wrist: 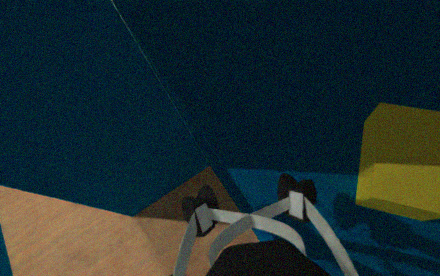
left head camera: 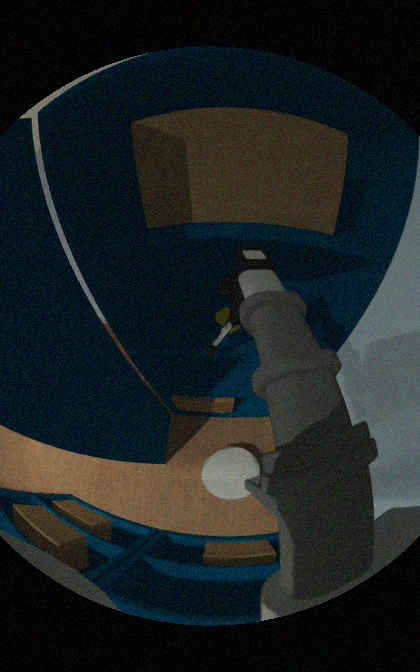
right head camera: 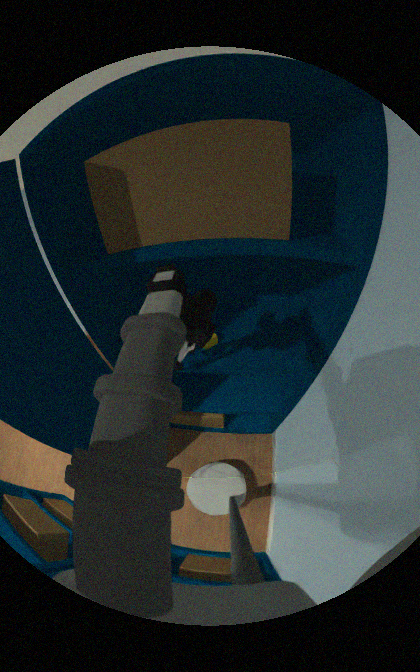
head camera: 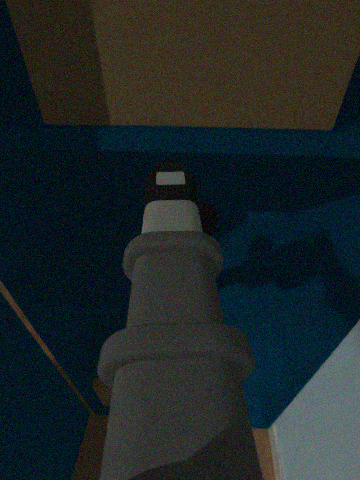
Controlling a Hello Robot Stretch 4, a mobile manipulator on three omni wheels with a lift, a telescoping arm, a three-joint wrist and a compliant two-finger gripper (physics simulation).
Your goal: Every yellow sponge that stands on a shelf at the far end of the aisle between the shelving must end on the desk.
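Frame: origin at the robot's base, x back, y left, z down, level; metres.
Seen in the pictures: gripper, between the fingertips: (wrist: 246,194).
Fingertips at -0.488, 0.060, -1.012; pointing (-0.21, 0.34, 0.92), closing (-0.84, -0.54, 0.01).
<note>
A point is followed by its place in that frame, as x, y, z.
A yellow sponge (wrist: 400,160) @(-0.618, -0.009, -1.008) (left head camera: 222,316) (right head camera: 211,341) shows at the right edge of the wrist view, where it is cut off, and partly behind the wrist in both side head views. It is over the blue shelf board (wrist: 335,250); its contact with the board is unclear. My gripper (wrist: 246,194) @(-0.488, 0.060, -1.012) is open, its two dark fingertips apart with nothing between them. The sponge is to the right of the right fingertip, apart from it. One pale finger also shows in the left and right head views. In the head camera view the arm hides the fingers and sponge. The desk does not show.
A large brown box (head camera: 225,65) @(-0.493, -0.078, -1.499) (left head camera: 265,175) (right head camera: 215,185) is on the blue shelving beyond the wrist. A smaller box (left head camera: 202,403) (right head camera: 200,419) is lower down. A pale wall (head camera: 325,400) @(-0.349, -0.472, -0.641) (right head camera: 370,310) rises at the right. A white round object (left head camera: 231,472) (right head camera: 216,487) is over the wooden floor.
</note>
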